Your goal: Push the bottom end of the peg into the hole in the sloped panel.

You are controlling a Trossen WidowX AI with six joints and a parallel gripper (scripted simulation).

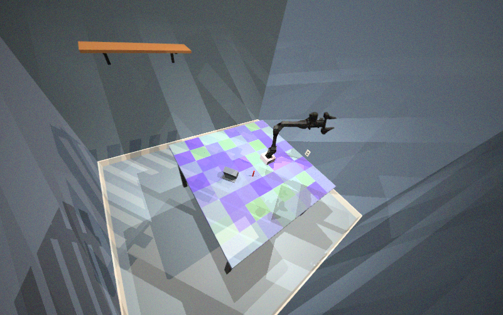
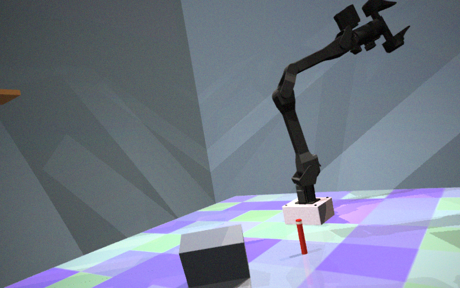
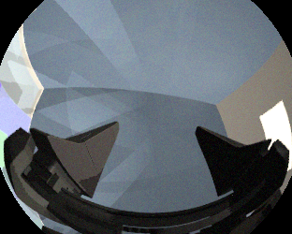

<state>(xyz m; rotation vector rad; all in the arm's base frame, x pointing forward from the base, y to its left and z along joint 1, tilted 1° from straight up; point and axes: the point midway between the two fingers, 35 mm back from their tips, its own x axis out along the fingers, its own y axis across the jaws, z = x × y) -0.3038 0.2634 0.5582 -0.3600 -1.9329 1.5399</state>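
Right now the red peg is 60 cm ahead of my gripper tip, 17 cm to the right of it and 57 cm below it. The rest, counted from my gripper tip: grey sloped panel 80 cm ahead, 26 cm to the right, 57 cm below.
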